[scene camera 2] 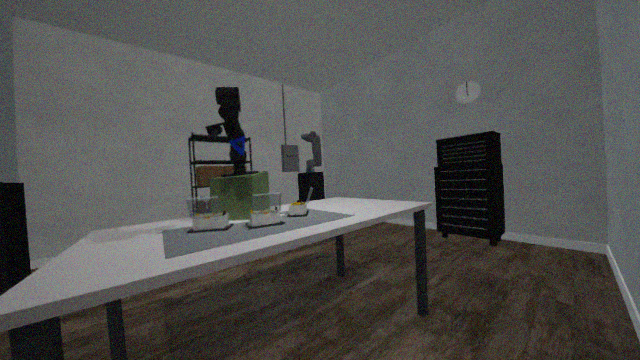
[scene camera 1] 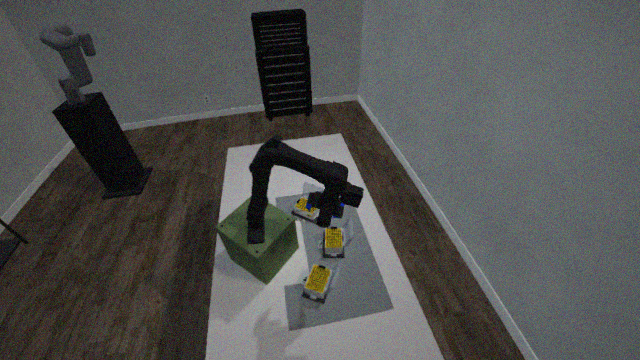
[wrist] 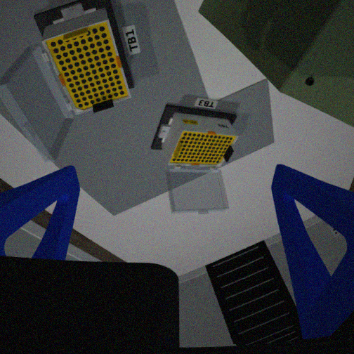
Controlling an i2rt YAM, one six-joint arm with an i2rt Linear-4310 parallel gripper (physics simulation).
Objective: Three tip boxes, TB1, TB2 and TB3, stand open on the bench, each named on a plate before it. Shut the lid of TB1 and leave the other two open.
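Pixels of known places: gripper, fingertip midpoint: [scene camera 2: 242, 153]; arm's base at its link origin: [scene camera 2: 240, 174] [scene camera 1: 256, 223].
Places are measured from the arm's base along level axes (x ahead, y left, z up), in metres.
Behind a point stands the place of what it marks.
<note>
TB1 [scene camera 1: 333, 240] [scene camera 2: 265, 217] [wrist: 87, 67] is the middle white box with a yellow tip rack. Its clear lid [scene camera 2: 266, 201] {x 0.421, y -0.025, z -0.130 m} [wrist: 40, 102] stands open on the side away from its name plate [wrist: 132, 40]. TB3 [scene camera 1: 306, 208] [scene camera 2: 298, 209] {x 0.297, y 0.204, z -0.206 m} [wrist: 202, 147], nearest the black cabinet, has its clear lid [wrist: 197, 191] open. The third box, TB2 [scene camera 1: 318, 280] [scene camera 2: 211, 221] {x 0.278, y -0.214, z -0.202 m}, is open at the other end; its plate is not readable. My gripper [scene camera 1: 326, 206] {x 0.280, y -0.068, z 0.087 m} [scene camera 2: 238, 146] {x 0.280, y -0.068, z 0.087 m} [wrist: 175, 175] is open and empty, high above the bench, with TB1 and TB3 in its wrist view.
The boxes stand on a grey mat [scene camera 1: 370, 295] {x 0.449, y -0.302, z -0.242 m} [scene camera 2: 175, 247] {x 0.435, y -0.350, z -0.242 m} [wrist: 117, 197] on the white table [scene camera 1: 240, 330] {x -0.117, y -0.353, z -0.245 m} [scene camera 2: 65, 275] {x 0.484, y -0.579, z -0.245 m}. The green block [scene camera 1: 270, 260] {x 0.041, y -0.127, z -0.107 m} [scene camera 2: 240, 192] {x 0.122, y -0.041, z -0.098 m} [wrist: 320, 75] under the arm's base is beside the mat. A black cabinet [scene camera 1: 285, 65] [scene camera 2: 470, 187] [wrist: 255, 295] stands beyond the table.
</note>
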